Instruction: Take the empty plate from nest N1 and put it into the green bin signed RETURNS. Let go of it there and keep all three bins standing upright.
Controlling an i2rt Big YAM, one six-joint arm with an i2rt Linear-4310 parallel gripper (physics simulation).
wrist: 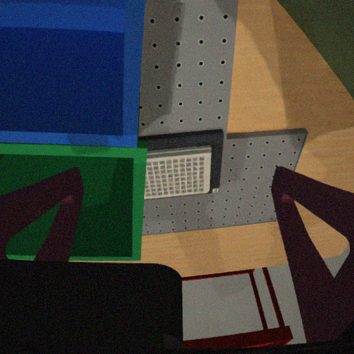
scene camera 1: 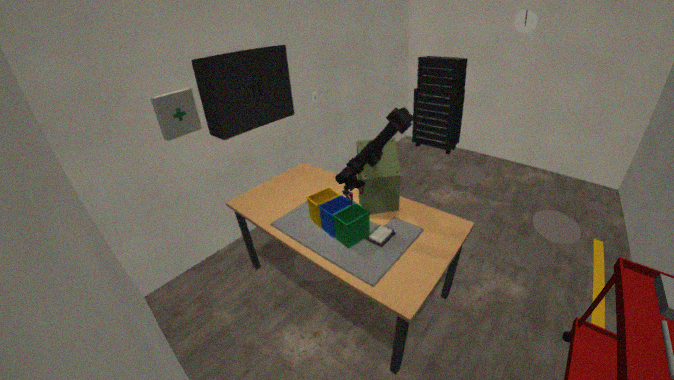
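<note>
The light well plate lies flat in a dark nest beside the green bin. In the wrist view the green bin's rim hides the plate's left end. The nest's label cannot be read. My gripper is open and empty, above bin height. In the wrist view its left finger overlaps the green bin and its right finger is over the board, right of the plate. The blue bin and the yellow bin stand upright in a row with the green bin.
The grey perforated board lies under the bins and nest on the wooden table. A tall olive-green block stands behind, near the arm. A red cart stands off the table.
</note>
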